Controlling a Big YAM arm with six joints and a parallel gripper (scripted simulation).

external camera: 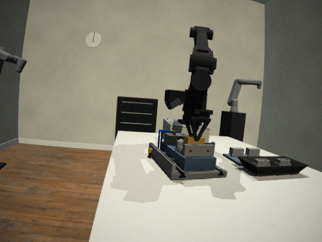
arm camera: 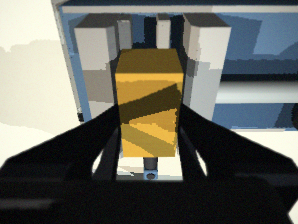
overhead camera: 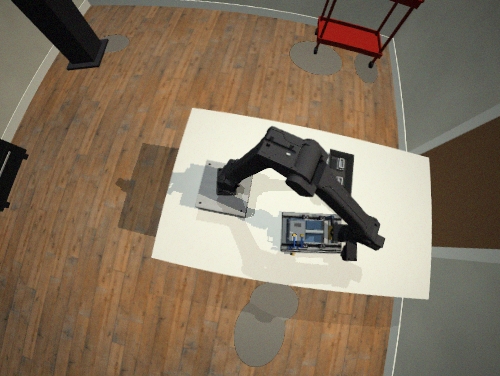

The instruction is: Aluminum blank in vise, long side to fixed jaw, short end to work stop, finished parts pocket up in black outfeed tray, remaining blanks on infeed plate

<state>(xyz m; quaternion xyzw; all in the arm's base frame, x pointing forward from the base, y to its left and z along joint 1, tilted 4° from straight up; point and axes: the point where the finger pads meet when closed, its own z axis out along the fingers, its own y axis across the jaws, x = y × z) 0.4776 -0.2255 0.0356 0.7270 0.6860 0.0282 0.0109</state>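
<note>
The yellow brass blank is 20 mm below my hand. From my hand the other things lie so: light cylinder 90 mm behind, 40 mm below, 10 mm to the left; vise 80 mm below, 70 mm behind, 10 mm to the left; dark rod 50 mm to the left, 30 mm below.
</note>
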